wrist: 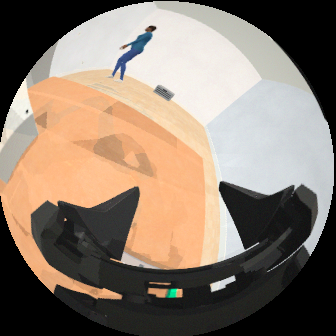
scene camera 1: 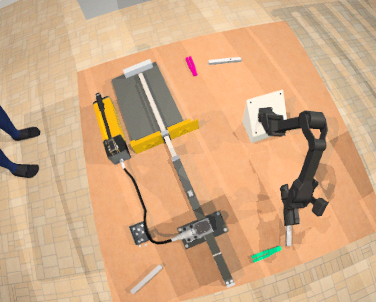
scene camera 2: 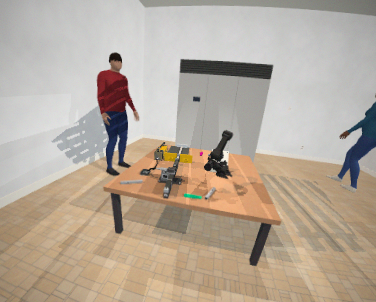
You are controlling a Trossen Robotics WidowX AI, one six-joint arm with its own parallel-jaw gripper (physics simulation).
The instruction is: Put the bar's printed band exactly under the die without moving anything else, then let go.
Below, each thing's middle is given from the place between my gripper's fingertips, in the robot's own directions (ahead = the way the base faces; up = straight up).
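There is the yellow and black unit [scene camera 1: 115, 145], and my gripper is 70 mm above it, 520 mm to the left of it and 840 mm short of it.
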